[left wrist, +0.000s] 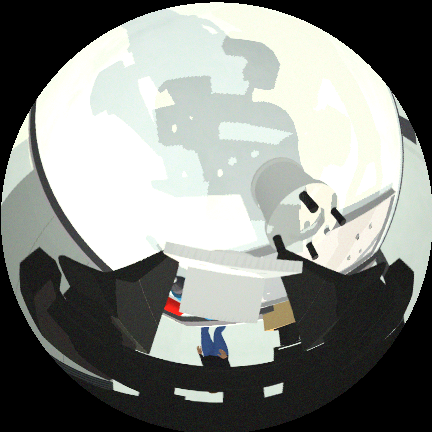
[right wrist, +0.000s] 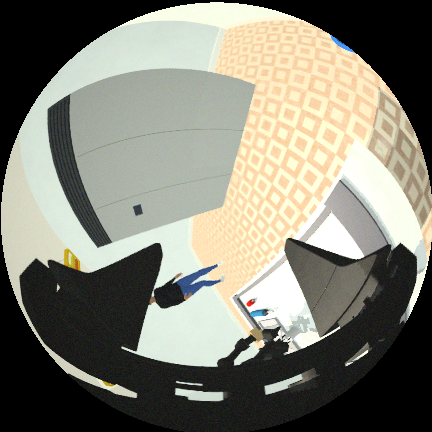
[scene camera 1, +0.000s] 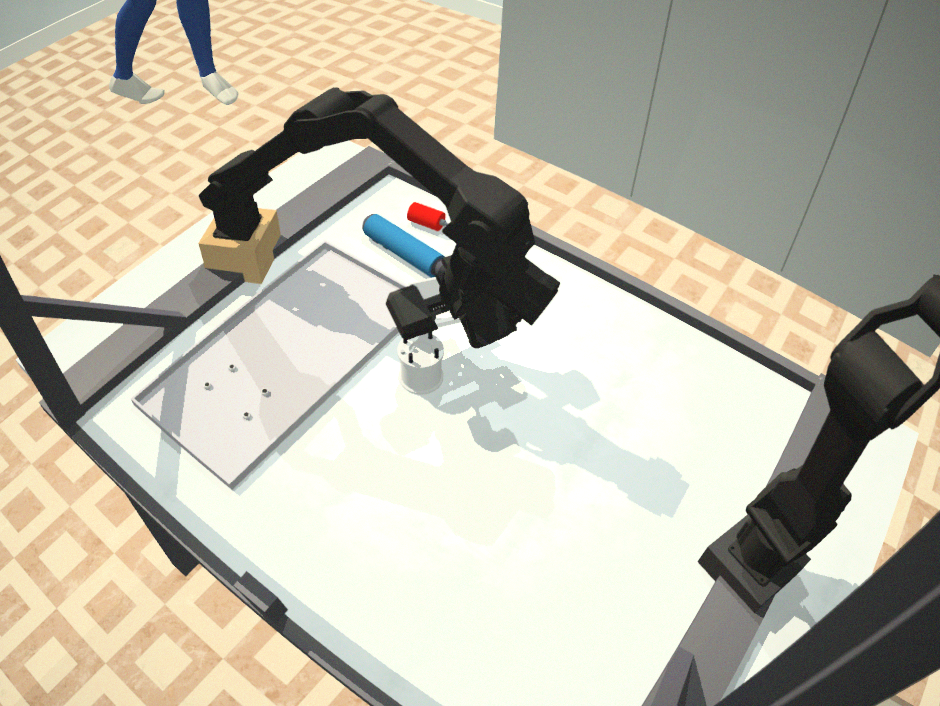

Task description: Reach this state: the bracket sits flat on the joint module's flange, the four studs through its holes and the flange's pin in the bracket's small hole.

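Frame: origin at the left arm's base, x ahead, y left, z up, level; centimetres.
Seen in the pictures: left gripper, fingertip midpoint: [left wrist: 230,253] [right wrist: 280,330] [scene camera 1: 446,321]; right gripper, fingertip midpoint: [right wrist: 224,247]; left arm's base, link origin: [left wrist: 287,325] [right wrist: 252,337] [scene camera 1: 237,226]; right arm's base, link origin: [scene camera 1: 760,553].
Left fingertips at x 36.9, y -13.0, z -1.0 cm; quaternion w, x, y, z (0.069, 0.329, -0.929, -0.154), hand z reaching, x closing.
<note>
Pixels of each thing's middle, then the offset from my left fingertips to it.
- joint module, body centre: [left wrist: 295,206] [scene camera 1: 420,360] [right wrist: 290,334] dy -5.3, dx -2.6, dz -2.7 cm
- small pale pin, body centre: [left wrist: 325,229] dy -6.3, dx -4.8, dz -0.6 cm
- shallow tray, body centre: [scene camera 1: 281,349] [left wrist: 329,261] [right wrist: 282,341] dy -5.1, dx -23.6, dz -5.6 cm
- blue cylindrical tool, body centre: [scene camera 1: 418,254] [left wrist: 191,296] [right wrist: 261,312] dy +17.5, dx -8.0, dz -4.4 cm
- tan block, body centre: [scene camera 1: 241,243] [left wrist: 285,315] [right wrist: 256,334] dy +13.0, dx -36.9, dz -2.7 cm
The joint module [scene camera 1: 422,377] [left wrist: 277,192], a pale cylinder, stands upright on the table beside the tray. Its flange faces up with several black studs [scene camera 1: 436,353] [left wrist: 308,201]; a small pale pin [left wrist: 327,230] shows between them. My left gripper [scene camera 1: 444,307] [left wrist: 230,253] is shut on the light grey, bent bracket [left wrist: 222,292], its holed plate seen nearly edge-on. The bracket is held above the table, apart from the flange as far as I can tell; the fingers largely hide it in scene camera 1. My right gripper [right wrist: 224,247] is open and empty, away from the table.
A shallow tray [scene camera 1: 303,326] [left wrist: 370,207] holds several small nuts [scene camera 1: 246,415]. A blue cylindrical tool [scene camera 1: 398,243] and a red-handled one [scene camera 1: 425,215] lie behind the left gripper. A tan block [scene camera 1: 235,254] sits under the left arm's base. A person [scene camera 1: 201,37] stands beyond the table.
</note>
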